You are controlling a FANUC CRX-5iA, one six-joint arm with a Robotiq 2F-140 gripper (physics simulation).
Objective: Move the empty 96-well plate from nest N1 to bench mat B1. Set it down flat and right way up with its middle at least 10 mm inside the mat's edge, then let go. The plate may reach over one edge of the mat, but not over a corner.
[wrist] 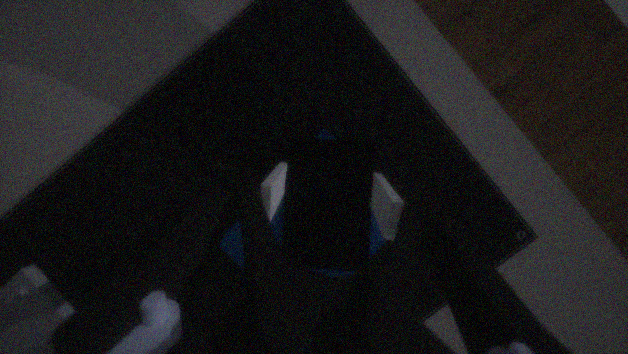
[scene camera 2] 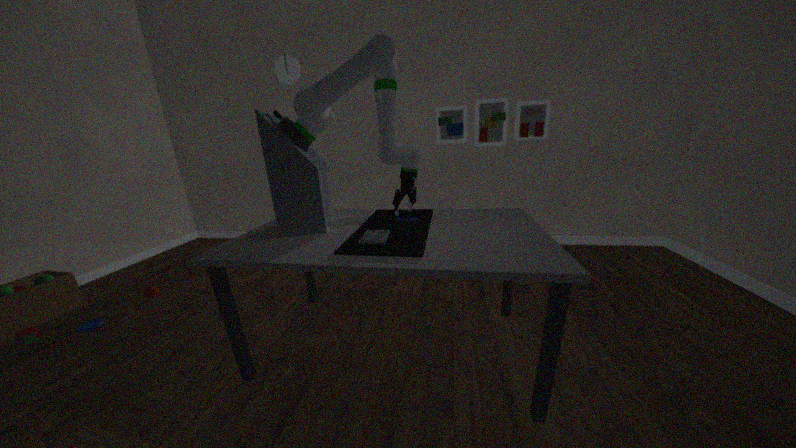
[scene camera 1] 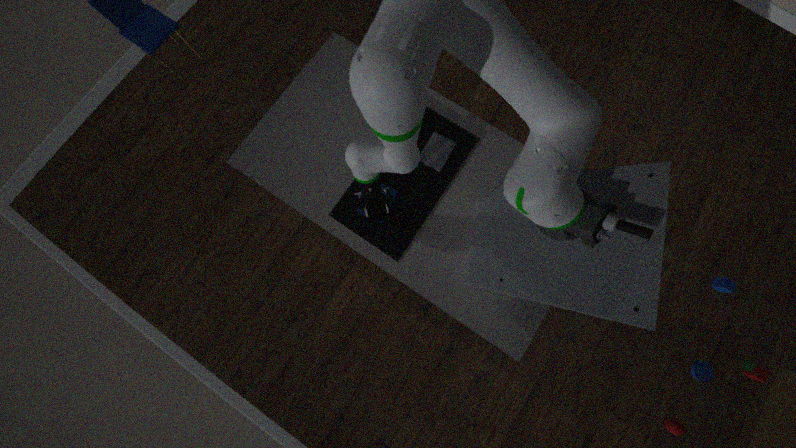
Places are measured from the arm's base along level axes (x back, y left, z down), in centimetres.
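Where they show: gripper, fingertip midpoint: (wrist: 328, 181) (scene camera 2: 402, 214) (scene camera 1: 377, 212); arm's base at its link origin: (scene camera 2: 295, 141) (scene camera 1: 565, 214).
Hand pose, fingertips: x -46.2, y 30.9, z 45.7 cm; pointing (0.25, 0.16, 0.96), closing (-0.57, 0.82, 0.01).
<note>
Things, the pixels of their centre, and the offset from my fingertips. Level surfaces: height alone.
- 96-well plate at the middle of its body: (wrist: 327, 203) (scene camera 1: 376, 207) (scene camera 2: 405, 214) dx -2.0, dy -1.2, dz -0.3 cm
- blue bench mat at its surface level: dz +0.4 cm
- pale grey rectangular block at the middle of its body: (scene camera 2: 374, 236) (scene camera 1: 437, 151) dx -0.7, dy -40.0, dz -0.2 cm
- black board at its surface level: dz +0.6 cm
- grey table at its surface level: dz +1.9 cm
The 96-well plate (scene camera 1: 376, 204) (wrist: 329, 200) looks near black, and its wells cannot be made out. My gripper (scene camera 1: 376, 209) (scene camera 2: 404, 212) (wrist: 328, 181) points down and is shut on the plate, with a pale fingertip on each of two opposite sides. The blue bench mat (scene camera 1: 391, 192) (scene camera 2: 407, 219) (wrist: 232, 246) lies under the plate, and parts of it show around the plate in the wrist view. The plate is low over the mat and looks about level; whether they touch cannot be told. A pale grey rectangular block (scene camera 1: 438, 151) (scene camera 2: 375, 236), seemingly nest N1, stands apart from the mat.
The mat and the pale block are on a black board (scene camera 1: 409, 229) (scene camera 2: 409, 244) (wrist: 320, 65) on the grey table (scene camera 1: 311, 119) (scene camera 2: 490, 244). A tall grey pedestal (scene camera 2: 295, 189) carries the arm at the table's side. The picture is dark and grainy.
</note>
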